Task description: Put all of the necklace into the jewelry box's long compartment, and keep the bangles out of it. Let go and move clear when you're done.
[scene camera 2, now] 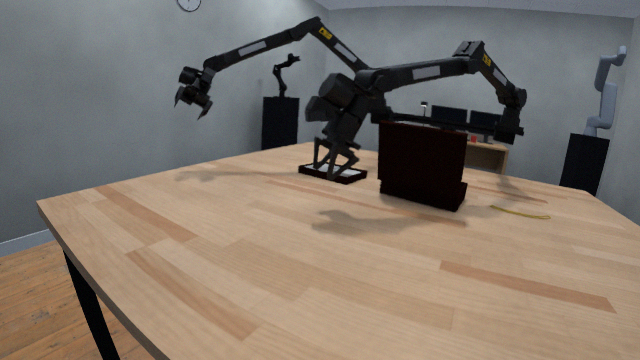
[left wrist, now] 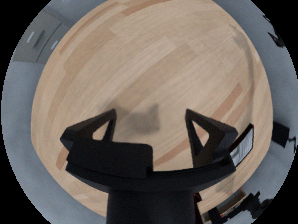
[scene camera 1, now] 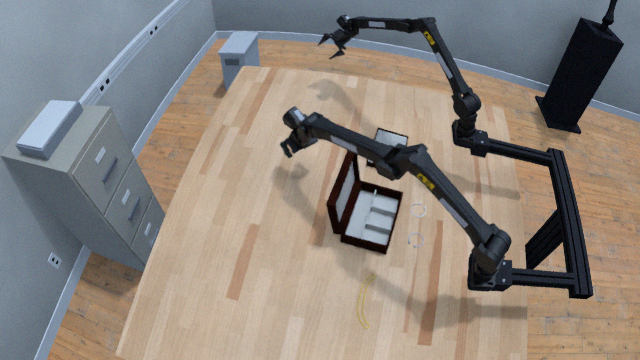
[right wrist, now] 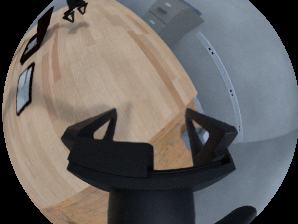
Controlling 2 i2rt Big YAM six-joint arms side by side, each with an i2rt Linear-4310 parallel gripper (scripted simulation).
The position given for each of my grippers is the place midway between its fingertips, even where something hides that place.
In view: my left gripper (scene camera 2: pixel 321 174), my right gripper (right wrist: pixel 151 111) and a shallow dark-rimmed tray (scene camera 2: pixel 354 174).
My left gripper also shows in the left wrist view (left wrist: pixel 150 112).
